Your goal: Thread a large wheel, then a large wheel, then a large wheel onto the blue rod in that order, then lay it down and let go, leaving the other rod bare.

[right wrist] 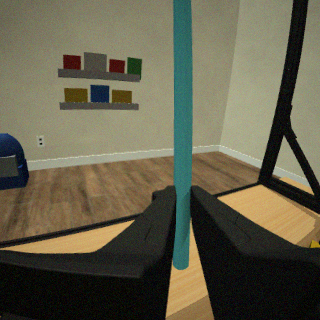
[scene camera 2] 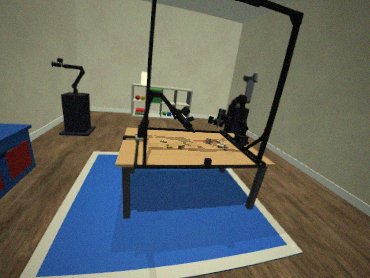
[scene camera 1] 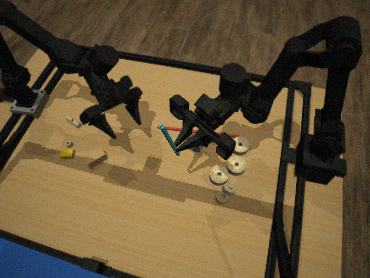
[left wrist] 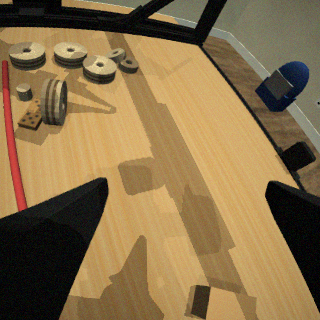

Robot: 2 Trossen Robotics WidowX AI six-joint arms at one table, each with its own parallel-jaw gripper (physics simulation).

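Places are measured from the left arm's base along level axes (x ahead, y left, z up), in metres.
Where they show: left gripper, fingertip midpoint: (scene camera 2: 194,132) (scene camera 1: 128,131) (left wrist: 187,186); right gripper, fingertip midpoint: (right wrist: 181,193) (scene camera 2: 217,124) (scene camera 1: 174,149); left arm's base, link origin: (scene camera 2: 141,136) (scene camera 1: 27,99); right arm's base, link origin: (scene camera 2: 241,134) (scene camera 1: 321,151).
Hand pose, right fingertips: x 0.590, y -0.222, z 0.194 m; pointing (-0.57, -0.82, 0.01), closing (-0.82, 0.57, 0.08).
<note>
Things, the pixels of their top centre, and the offset from my right fingertips.
- blue rod, top centre: (scene camera 1: 167,116) dx -0.002, dy -0.010, dz +0.136 m
- thick striped wheel, top centre: (left wrist: 52,84) dx +0.019, dy +0.138, dz -0.175 m
- bare red rod, top centre: (left wrist: 7,119) (scene camera 1: 197,130) dx +0.022, dy +0.198, dz -0.222 m
- perforated brown piece, top centre: (left wrist: 34,111) dx +0.029, dy +0.165, dz -0.223 m
- small grey cylinder, top centre: (left wrist: 22,87) dx +0.069, dy +0.173, dz -0.214 m
- yellow block, top centre: (scene camera 1: 66,152) dx -0.374, dy +0.052, dz -0.216 m
- brown block, top centre: (left wrist: 232,307) (scene camera 1: 94,155) dx -0.273, dy +0.049, dz -0.201 m
The blue rod (scene camera 1: 169,139) (right wrist: 183,110) is bare and held near its lower end by my right gripper (scene camera 1: 178,148) (right wrist: 181,193), above the table. It is tilted in scene camera 1 and upright in the right wrist view. My left gripper (scene camera 1: 128,130) (left wrist: 187,186) is open and empty, left of the rod. Three large wheels lie flat: one (scene camera 1: 244,148) (left wrist: 18,54), a second (scene camera 1: 232,166) (left wrist: 62,52) and a third (scene camera 1: 214,176) (left wrist: 92,68). A thick striped wheel (left wrist: 49,102) stands on edge. The bare red rod (scene camera 1: 170,129) (left wrist: 12,145) lies on the table.
Two small wheels, one (scene camera 1: 232,192) and another (left wrist: 124,66), lie beside the large ones. A perforated brown piece (left wrist: 31,114) and a small grey cylinder (left wrist: 23,91) lie near the striped wheel. A yellow block (scene camera 1: 67,153) and a brown block (scene camera 1: 98,160) lie at the left.
</note>
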